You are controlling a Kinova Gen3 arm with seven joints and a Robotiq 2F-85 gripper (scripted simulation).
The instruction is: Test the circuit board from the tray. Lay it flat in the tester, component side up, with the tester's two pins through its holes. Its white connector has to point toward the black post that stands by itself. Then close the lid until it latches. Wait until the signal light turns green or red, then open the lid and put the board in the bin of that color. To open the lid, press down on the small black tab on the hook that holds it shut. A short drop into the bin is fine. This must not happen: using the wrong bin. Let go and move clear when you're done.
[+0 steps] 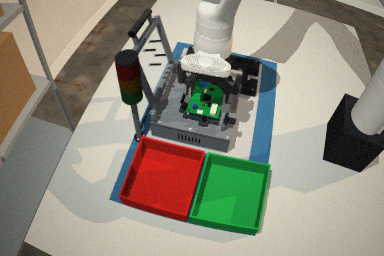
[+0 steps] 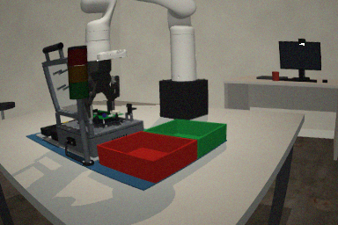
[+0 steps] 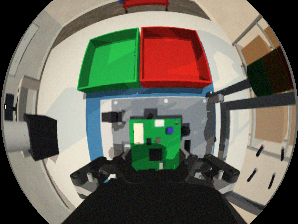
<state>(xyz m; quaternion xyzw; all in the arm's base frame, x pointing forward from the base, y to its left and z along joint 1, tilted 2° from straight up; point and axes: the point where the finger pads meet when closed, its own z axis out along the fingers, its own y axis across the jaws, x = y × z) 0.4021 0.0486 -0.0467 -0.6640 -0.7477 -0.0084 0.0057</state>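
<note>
Now: hand right at the green circuit board. From my hand the other things lie so: tester lid (13 cm ahead, 2 cm to the left, 10 cm above); green bin (13 cm behind, 19 cm to the left, 7 cm below); red bin (2 cm ahead, 21 cm to the left, 7 cm below).
</note>
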